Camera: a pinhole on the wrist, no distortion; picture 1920 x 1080 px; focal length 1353.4 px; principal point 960.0 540.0 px. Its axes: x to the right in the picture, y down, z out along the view. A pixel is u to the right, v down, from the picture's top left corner.
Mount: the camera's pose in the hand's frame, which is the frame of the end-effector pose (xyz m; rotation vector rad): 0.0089 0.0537 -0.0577 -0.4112 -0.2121 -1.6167
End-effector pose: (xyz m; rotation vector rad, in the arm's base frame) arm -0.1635 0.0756 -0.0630 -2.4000 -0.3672 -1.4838
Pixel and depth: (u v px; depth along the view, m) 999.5 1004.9 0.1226
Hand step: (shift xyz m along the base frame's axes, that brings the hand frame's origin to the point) 0.1054 -0.0622 0.0278
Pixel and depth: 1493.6 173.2 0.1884
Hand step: 0.1366 -0.0014 -0.0877
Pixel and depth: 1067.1 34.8 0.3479
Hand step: 0.2657 -0.0553 -0.2071
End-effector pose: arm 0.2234 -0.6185 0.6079 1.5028 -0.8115 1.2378
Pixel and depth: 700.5 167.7 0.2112
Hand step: -0.1282 -0.1730 0.0311
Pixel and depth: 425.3 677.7 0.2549
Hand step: -0.1615 -0.1906 0.1369
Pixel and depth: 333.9 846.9 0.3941
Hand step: -0.2247 -0.3032 0.2526
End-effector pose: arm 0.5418 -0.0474 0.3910 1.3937 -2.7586 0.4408
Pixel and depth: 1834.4 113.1 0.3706
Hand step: 0.0951 -0.0562 -0.3772
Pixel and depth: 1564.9 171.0 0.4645
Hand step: 0.0485 -0.0422 -0.4641
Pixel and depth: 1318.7 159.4 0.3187
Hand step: -0.0285 0.0190 -0.2964
